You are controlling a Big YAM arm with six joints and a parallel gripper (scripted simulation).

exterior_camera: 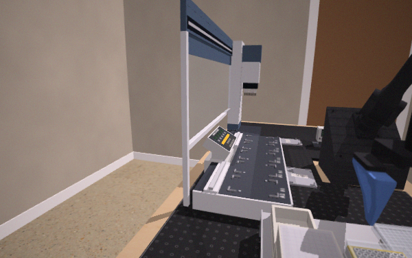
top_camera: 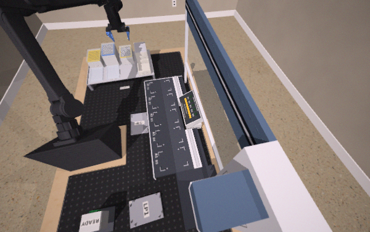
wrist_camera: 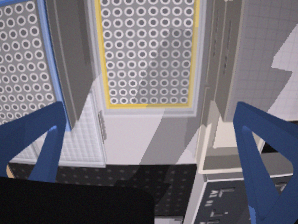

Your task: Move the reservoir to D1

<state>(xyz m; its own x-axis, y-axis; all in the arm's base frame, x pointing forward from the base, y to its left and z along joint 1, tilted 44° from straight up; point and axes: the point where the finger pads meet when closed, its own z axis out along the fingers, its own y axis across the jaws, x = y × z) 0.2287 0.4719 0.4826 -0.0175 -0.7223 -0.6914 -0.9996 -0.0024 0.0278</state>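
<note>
Now: hand 110 mm short of the white block and 90 mm above it. From my hand the other things lie so: shelf 60 mm behind, 60 mm to the right, 150 mm below; then pipetting head 250 mm ahead, 1050 mm to the right, 180 mm above.
</note>
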